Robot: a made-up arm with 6 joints.
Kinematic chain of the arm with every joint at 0, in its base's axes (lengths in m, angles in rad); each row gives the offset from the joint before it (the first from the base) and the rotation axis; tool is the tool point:
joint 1: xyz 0 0 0.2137 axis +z
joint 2: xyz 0 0 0 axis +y
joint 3: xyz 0 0 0.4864 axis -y
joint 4: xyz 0 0 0 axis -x
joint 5: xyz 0.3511 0 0 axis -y
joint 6: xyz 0 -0.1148 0 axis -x
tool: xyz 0 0 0
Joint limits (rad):
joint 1: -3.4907..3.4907
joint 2: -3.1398..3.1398
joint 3: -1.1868..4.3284
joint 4: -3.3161..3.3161
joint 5: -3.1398..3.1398
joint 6: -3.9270..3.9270
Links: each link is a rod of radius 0.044 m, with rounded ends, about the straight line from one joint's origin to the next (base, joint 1, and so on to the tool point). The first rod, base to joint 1, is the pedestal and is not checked.
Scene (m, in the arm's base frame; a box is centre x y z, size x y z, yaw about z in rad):
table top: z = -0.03
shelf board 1: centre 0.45 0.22 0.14 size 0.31 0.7 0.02 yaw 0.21
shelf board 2: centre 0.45 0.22 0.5 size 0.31 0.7 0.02 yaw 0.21
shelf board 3: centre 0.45 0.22 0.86 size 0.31 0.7 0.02 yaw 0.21
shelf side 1: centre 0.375 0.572 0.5 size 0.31 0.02 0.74 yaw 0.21
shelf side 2: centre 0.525 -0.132 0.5 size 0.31 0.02 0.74 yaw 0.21
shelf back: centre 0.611 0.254 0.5 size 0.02 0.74 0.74 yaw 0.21
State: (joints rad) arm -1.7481 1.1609 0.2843 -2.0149 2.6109 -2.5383
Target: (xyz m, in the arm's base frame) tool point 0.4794 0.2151 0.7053
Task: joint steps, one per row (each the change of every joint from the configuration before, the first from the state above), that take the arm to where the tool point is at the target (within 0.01 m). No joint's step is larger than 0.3 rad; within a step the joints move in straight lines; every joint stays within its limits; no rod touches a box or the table.
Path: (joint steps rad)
1: -0.0094 -0.0743 0.2861 -0.0907 0.0000 0.0000
2: -0.0095 -0.0744 0.2861 -0.0906 0.0000 0.0000
3: -0.0094 -0.0743 0.2861 -0.0907 0.0000 0.0000
4: -0.0094 -0.0743 0.2861 -0.0906 0.0000 0.0000
5: -0.0095 -0.0744 0.2861 -0.0907 0.0000 0.0000
6: -0.0094 -0.0743 0.2861 -0.0907 0.0000 0.0000
7: -0.0094 -0.0743 0.2861 -0.0906 0.0000 0.0000
8: -0.0095 -0.0744 0.2860 -0.0907 0.0000 0.0000
9: -0.0094 -0.0743 0.2861 -0.0906 0.0000 0.0000
10: -0.0094 -0.0743 0.2861 -0.0907 0.0000 0.0000
11: -0.0095 -0.0744 0.2861 -0.0906 0.0000 0.0000
12: -0.2187 -0.2281 -0.2123 0.0485 0.0000 0.0000
13: -0.2187 -0.2282 -0.2123 0.0485 0.0000 0.0000
14: -0.2187 -0.2282 -0.2123 0.0485 0.0000 0.0000

